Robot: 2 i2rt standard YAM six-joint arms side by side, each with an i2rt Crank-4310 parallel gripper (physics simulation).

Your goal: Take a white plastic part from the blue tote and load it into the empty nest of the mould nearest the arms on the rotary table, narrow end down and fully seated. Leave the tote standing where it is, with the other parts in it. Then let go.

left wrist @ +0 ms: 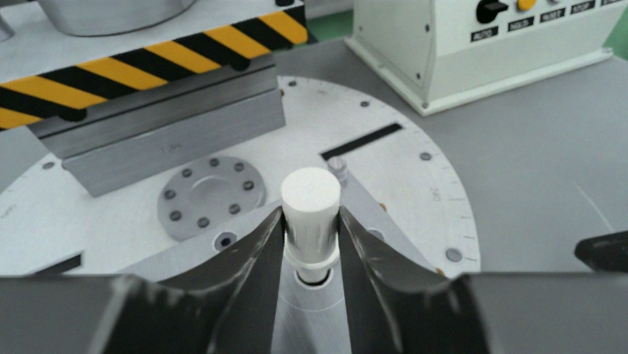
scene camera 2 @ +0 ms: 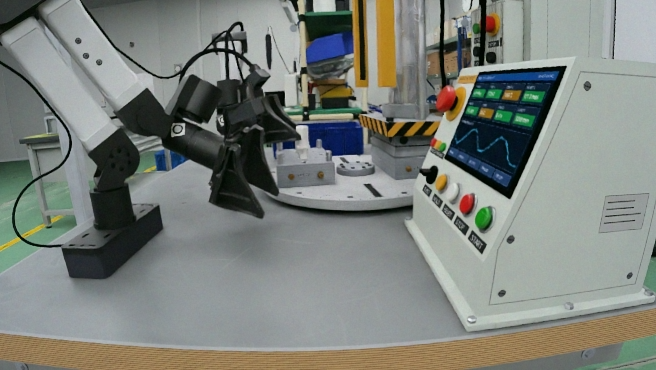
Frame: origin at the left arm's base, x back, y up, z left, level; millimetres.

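Seen in the pictures: left gripper, fingertip midpoint: point(left wrist: 311, 210) point(scene camera 2: 303, 136); right gripper, fingertip midpoint: point(scene camera 2: 272, 204); right arm's base at its link origin: point(scene camera 2: 117, 228).
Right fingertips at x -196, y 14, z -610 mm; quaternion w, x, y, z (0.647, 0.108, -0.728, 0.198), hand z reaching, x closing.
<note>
Pixels of each thing's top centre, then the offset from my right fingertips to it. "*": a spot on its surface instead.
- white plastic part at its top centre: point(left wrist: 304, 187) point(scene camera 2: 302, 126) dx -41, dy +105, dz +212 mm
- round nest hole at a spot on its surface: point(left wrist: 315, 286) * dx -31, dy +32, dz +216 mm
- rotary table at a spot on its surface: point(left wrist: 445, 210) * dx -73, dy -14, dz +91 mm
- blue container at its top centre: point(scene camera 2: 317, 125) dx -60, dy +54, dz +729 mm
- control box at its top centre: point(scene camera 2: 524, 64) dx -345, dy +214, dz -138 mm
- bolted round hub at a spot on its surface: point(left wrist: 212, 197) point(scene camera 2: 352, 165) * dx -151, dy +1, dz +270 mm
A white plastic part point(scene camera 2: 302, 140) point(left wrist: 311, 220) stands upright, wide end up, between the fingertips of my left gripper point(scene camera 2: 298, 136) point(left wrist: 311, 210), which is shut on it. Its narrow end is at the round nest hole point(left wrist: 315, 286) of the near mould point(scene camera 2: 306, 172) point(left wrist: 310, 325). A dark crescent of the hole shows beside the narrow end, and its depth inside is hidden. My right gripper point(scene camera 2: 268, 204) is open and empty above the table, left of the rotary table point(scene camera 2: 345, 200) point(left wrist: 445, 210). A blue container point(scene camera 2: 345, 139) shows behind the mould; I cannot tell whether it is the tote.
A control box point(scene camera 2: 545, 200) point(left wrist: 395, 50) stands at the right. A press with a yellow-black striped edge point(scene camera 2: 400, 127) point(left wrist: 150, 62) stands over another mould block point(scene camera 2: 395, 161) point(left wrist: 175, 145). A bolted round hub point(scene camera 2: 355, 167) point(left wrist: 212, 197) sits beside the near mould. A dark fingertip point(left wrist: 605, 251) enters the left wrist view at right.
</note>
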